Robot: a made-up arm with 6 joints. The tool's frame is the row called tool. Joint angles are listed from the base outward. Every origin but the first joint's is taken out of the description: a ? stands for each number. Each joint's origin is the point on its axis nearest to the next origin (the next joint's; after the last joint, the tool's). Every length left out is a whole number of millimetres.
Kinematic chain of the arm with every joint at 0, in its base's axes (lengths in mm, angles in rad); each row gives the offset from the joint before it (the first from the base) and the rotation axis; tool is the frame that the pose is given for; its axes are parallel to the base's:
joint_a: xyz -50 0 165 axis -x
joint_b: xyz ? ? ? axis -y
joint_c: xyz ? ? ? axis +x
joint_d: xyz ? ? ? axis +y
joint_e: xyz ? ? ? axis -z
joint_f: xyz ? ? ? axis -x
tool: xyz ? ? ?
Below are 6 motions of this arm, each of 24 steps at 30 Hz.
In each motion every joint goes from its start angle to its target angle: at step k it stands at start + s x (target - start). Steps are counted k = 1, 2, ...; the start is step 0. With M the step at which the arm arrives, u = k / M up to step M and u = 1 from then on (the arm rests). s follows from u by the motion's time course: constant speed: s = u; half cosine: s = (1 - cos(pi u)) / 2; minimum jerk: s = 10 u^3 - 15 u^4 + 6 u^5.
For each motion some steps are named. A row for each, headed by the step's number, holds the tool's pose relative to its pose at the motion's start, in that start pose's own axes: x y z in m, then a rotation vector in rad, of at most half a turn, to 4 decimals.
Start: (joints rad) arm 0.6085 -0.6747 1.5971 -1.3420 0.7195 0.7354
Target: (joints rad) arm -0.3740 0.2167 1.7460 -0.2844 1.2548 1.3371
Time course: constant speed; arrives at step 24
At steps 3, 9, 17, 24:
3: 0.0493 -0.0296 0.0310 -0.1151 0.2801 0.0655
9: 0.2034 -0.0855 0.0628 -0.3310 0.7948 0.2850
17: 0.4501 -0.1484 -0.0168 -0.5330 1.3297 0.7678
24: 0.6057 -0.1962 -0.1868 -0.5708 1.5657 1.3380

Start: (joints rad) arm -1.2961 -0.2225 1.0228 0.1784 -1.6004 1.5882
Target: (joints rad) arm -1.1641 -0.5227 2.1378 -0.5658 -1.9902 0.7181
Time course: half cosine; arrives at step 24
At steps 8, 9, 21, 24:
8: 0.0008 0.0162 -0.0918 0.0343 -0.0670 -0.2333
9: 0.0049 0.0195 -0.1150 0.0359 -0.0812 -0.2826
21: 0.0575 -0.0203 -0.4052 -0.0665 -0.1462 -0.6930
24: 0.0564 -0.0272 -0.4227 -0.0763 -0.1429 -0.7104

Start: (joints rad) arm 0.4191 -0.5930 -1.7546 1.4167 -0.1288 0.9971
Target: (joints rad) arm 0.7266 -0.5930 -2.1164 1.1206 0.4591 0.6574
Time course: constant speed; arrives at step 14
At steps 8, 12, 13, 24:
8: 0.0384 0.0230 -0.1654 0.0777 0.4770 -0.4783
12: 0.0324 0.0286 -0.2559 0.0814 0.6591 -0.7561
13: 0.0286 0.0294 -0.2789 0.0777 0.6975 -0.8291
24: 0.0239 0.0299 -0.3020 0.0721 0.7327 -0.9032

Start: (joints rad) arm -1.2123 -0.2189 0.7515 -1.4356 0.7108 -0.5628
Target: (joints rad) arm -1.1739 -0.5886 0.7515 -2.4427 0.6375 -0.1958
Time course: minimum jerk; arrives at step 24
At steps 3, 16, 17, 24:
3: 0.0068 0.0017 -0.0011 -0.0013 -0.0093 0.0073
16: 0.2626 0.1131 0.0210 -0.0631 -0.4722 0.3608
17: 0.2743 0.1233 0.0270 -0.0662 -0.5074 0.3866
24: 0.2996 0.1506 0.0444 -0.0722 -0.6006 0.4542

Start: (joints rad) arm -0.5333 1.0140 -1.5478 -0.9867 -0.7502 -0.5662
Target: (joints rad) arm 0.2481 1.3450 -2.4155 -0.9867 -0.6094 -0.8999
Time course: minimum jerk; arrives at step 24
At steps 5, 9, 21, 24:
5: -0.0163 -0.0560 -0.0036 -0.0541 0.0355 0.0337
9: -0.0592 -0.2496 0.0146 -0.2361 0.1516 0.1226
21: -0.0874 -0.8356 0.4229 -0.8840 0.4927 0.1757
24: -0.0865 -0.8448 0.4373 -0.8988 0.4986 0.1725

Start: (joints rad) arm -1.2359 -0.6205 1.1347 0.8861 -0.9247 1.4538
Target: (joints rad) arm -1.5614 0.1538 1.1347 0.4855 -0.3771 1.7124
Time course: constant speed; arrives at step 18
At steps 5, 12, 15, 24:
5: -0.0918 0.0732 0.0081 -0.2616 -0.0531 -0.0239
12: -0.2327 0.1789 -0.0279 -0.5845 -0.1548 -0.1649
15: -0.2918 0.2227 -0.0603 -0.6987 -0.2033 -0.2604
24: -0.3475 0.2643 -0.1016 -0.7941 -0.2523 -0.3741

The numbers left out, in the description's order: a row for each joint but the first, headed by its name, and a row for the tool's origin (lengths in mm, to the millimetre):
joint_b: 0 -430 53
joint_c: -93 0 180
joint_d: 0 186 36
joint_e: -5 0 -313
joint_f: -8 351 0
tool: 0 -349 -106

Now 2 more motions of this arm.
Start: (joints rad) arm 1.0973 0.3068 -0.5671 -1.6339 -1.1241 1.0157
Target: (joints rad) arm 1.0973 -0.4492 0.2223 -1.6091 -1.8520 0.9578
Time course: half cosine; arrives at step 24
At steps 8, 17, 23, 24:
8: 0.0063 -0.0040 -0.0445 0.2039 0.0128 -0.0174
17: -0.0035 0.0432 -0.1392 0.6655 0.0347 -0.0506
23: -0.0133 0.0766 -0.1621 0.8268 0.0402 -0.0611
24: -0.0136 0.0774 -0.1625 0.8304 0.0404 -0.0613

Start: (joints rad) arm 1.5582 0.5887 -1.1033 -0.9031 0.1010 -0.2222
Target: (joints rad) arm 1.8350 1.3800 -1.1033 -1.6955 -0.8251 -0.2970
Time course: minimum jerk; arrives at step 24
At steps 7, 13, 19, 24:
7: 0.1009 -0.0370 0.0075 -0.0808 -0.1698 0.1555
13: 0.3629 -0.1157 0.1380 -0.4603 -0.5662 0.6044
19: 0.5099 -0.1254 0.3466 -0.9496 -0.7860 0.9269
24: 0.5256 -0.1202 0.3898 -1.0534 -0.8125 0.9726

